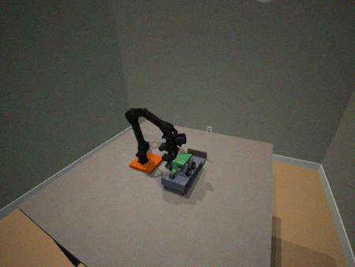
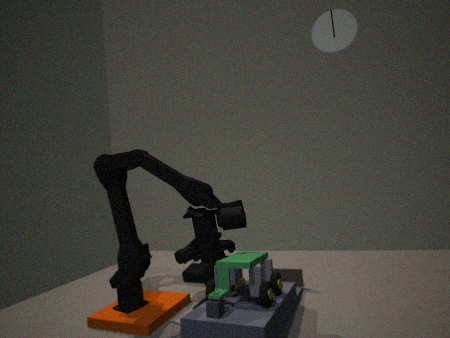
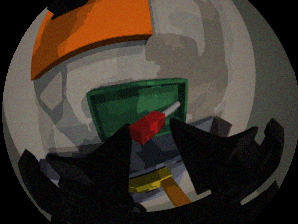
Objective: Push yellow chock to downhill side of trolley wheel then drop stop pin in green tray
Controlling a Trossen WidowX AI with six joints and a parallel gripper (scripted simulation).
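My gripper tip is 10 mm to the right of the red-headed stop pin and 10 mm above it. The rest, counted from my gripper tip: green tray 50 mm below; then grey ramp 130 mm ahead, 70 mm to the right; then yellow chock 60 mm ahead, 40 mm above.
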